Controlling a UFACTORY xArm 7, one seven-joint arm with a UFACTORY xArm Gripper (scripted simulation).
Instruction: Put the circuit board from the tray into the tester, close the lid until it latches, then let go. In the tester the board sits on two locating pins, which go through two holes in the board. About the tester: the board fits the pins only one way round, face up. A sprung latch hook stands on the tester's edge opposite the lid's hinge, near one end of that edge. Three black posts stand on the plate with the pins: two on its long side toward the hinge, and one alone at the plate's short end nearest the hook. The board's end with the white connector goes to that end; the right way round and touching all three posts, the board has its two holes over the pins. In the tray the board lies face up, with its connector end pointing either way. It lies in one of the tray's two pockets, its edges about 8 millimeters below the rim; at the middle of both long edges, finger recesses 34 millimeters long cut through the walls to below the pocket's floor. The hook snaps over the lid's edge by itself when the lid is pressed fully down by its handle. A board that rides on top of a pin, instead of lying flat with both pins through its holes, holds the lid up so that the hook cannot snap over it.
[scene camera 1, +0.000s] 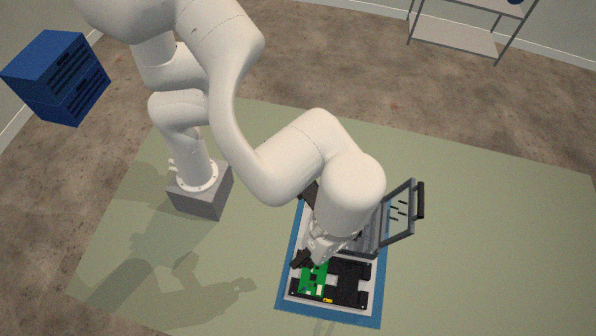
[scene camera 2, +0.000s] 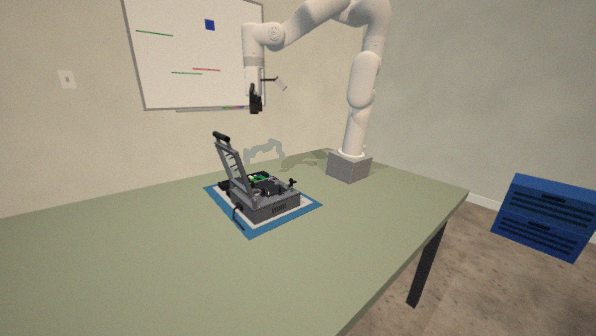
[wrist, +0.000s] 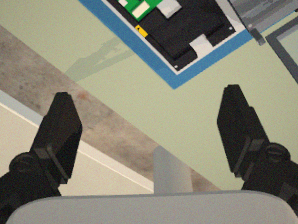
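I see my gripper (scene camera 1: 324, 248), and I see the gripper (scene camera 2: 256, 112) again, and the same gripper (wrist: 148, 106) once more. There is a green circuit board (scene camera 1: 312, 282). I can also see a grey tester (scene camera 2: 257, 215).
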